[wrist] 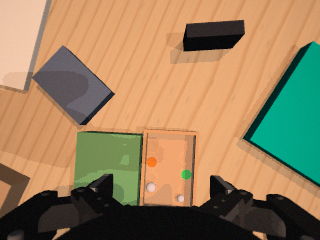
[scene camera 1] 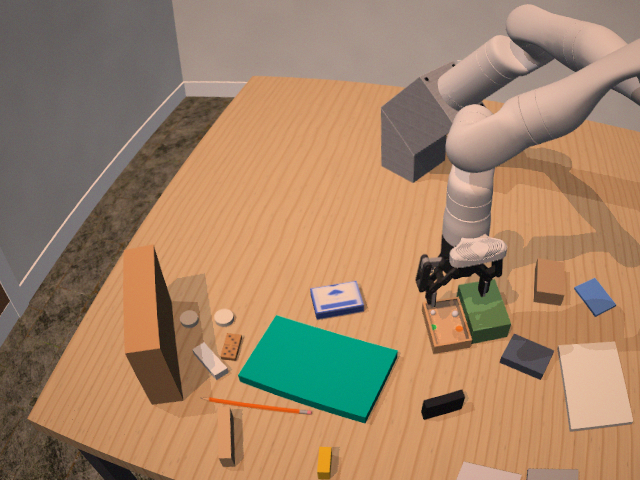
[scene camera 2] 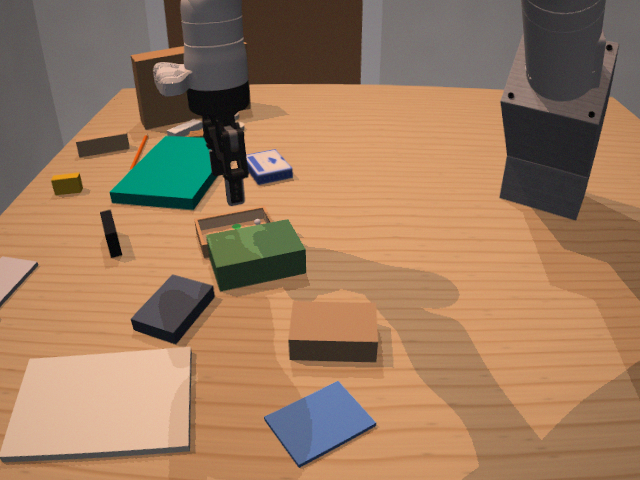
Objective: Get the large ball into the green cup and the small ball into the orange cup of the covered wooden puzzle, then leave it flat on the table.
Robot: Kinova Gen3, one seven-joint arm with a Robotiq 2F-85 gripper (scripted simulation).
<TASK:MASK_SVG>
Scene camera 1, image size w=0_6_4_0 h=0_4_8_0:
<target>my gripper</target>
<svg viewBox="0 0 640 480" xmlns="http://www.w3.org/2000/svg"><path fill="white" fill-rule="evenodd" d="M442 234L439 256L429 258L427 254L423 254L420 258L415 279L419 292L423 293L426 291L425 298L427 304L432 308L436 305L437 290L442 285L445 286L452 279L470 277L476 273L480 277L478 291L480 296L484 297L489 291L492 278L502 276L503 259L492 261L492 265L489 268L485 264L454 268L449 263L449 254L454 246L450 245Z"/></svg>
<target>green block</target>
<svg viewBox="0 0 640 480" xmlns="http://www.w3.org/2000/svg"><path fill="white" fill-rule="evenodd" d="M495 279L492 279L489 291L485 297L480 297L478 291L479 282L458 285L456 297L459 297L472 338L471 344L508 336L511 322Z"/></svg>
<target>dark grey block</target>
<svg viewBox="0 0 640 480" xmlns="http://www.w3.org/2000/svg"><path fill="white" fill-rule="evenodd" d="M513 334L499 363L541 380L554 350Z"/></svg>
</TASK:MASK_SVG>
